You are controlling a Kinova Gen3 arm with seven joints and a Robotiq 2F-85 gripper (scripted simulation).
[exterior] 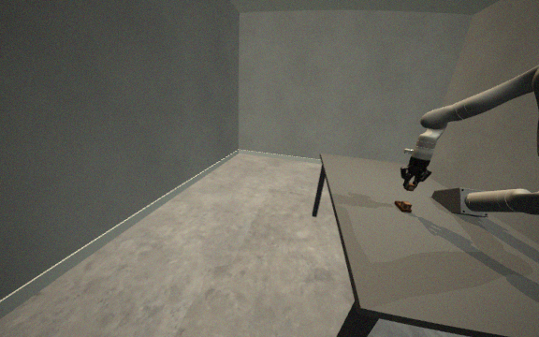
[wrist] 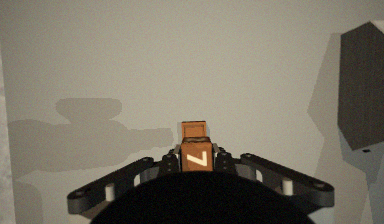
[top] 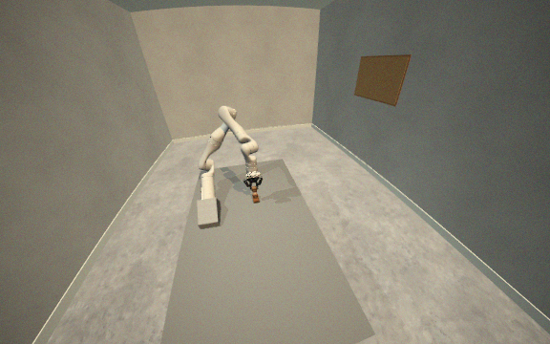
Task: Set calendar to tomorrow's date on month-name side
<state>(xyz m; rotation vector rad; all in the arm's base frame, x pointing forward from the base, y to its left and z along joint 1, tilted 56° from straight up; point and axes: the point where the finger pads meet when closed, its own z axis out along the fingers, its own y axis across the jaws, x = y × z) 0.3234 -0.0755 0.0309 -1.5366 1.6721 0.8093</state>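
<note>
Right now my hand is 2 cm to the right of the orange tray and 12 cm above it. Round my hand: digit cube 1 cm below.
</note>
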